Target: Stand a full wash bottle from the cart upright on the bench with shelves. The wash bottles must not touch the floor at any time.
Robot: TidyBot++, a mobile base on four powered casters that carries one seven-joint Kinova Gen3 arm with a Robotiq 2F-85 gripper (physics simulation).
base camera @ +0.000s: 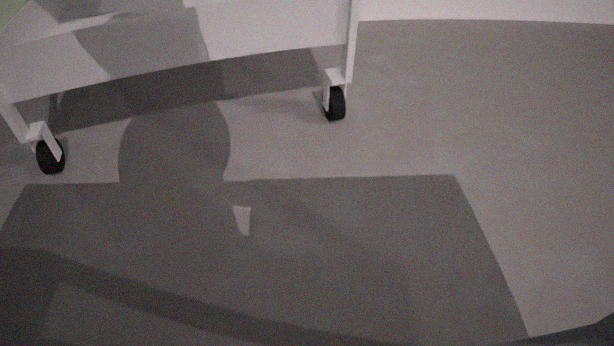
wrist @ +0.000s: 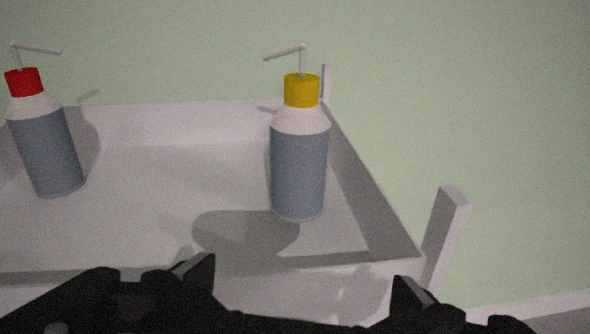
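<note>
In the wrist view a wash bottle with a yellow cap stands upright in the cart's top tray, near its right wall. It looks filled with blue-grey almost to the shoulder. A wash bottle with a red cap stands at the left of the same tray and looks similarly full. The white cart shows in both views. My gripper is open and empty, in front of the tray's near wall, with the yellow-capped bottle beyond its fingers. The bench with shelves does not show in either view.
The cart's white corner post rises at the tray's near right corner. A green wall stands behind the cart. In the base camera view, black caster wheels carry the cart, and shadows fall on the grey floor.
</note>
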